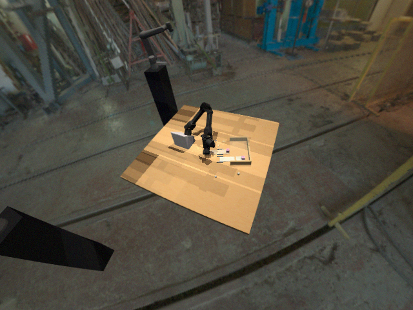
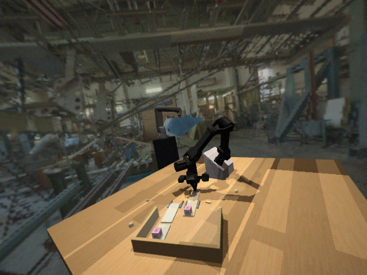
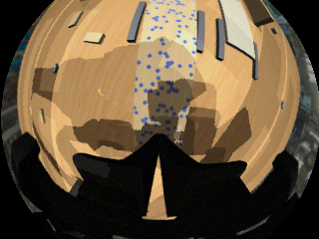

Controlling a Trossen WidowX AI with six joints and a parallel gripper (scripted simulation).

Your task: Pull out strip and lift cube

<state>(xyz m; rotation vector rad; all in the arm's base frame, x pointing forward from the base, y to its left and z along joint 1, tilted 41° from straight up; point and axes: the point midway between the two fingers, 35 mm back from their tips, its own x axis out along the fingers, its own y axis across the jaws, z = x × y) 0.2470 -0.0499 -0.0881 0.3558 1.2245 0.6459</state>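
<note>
My gripper tip is 90 mm short of the speckled strip and 30 mm to the right of it.
</note>
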